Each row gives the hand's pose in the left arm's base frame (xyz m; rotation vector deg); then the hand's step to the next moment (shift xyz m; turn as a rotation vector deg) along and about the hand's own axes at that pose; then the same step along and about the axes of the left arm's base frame.
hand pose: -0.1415 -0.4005 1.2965 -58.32 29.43 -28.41
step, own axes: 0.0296 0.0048 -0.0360 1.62 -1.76 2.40
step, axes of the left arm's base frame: 0.0016 -0.0398 -0.0247 2.47 -0.16 2.32
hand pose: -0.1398 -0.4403 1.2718 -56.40 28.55 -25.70
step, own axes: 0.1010 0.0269 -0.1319 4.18 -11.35 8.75
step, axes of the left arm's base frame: 0.0073 -0.1325 -0.1035 6.96 -1.98 13.06
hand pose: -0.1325 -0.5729 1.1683 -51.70 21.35 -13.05
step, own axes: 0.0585 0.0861 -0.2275 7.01 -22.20 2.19
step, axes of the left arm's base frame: -0.0362 -0.1321 -0.2093 6.47 -14.21 17.40
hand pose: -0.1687 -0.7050 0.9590 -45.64 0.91 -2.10
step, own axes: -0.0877 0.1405 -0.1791 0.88 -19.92 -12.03
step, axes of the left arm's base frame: -0.0889 -0.0264 -0.2256 0.01 -22.54 5.83
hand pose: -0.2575 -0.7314 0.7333 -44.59 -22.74 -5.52
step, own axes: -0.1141 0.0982 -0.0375 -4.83 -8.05 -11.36
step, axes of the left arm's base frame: -0.0710 0.0368 -0.1330 -2.75 -13.97 -3.80
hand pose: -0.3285 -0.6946 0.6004 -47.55 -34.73 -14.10
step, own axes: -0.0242 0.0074 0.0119 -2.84 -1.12 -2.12
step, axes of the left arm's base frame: -0.0211 0.0132 -0.0127 -1.91 -2.41 -2.09
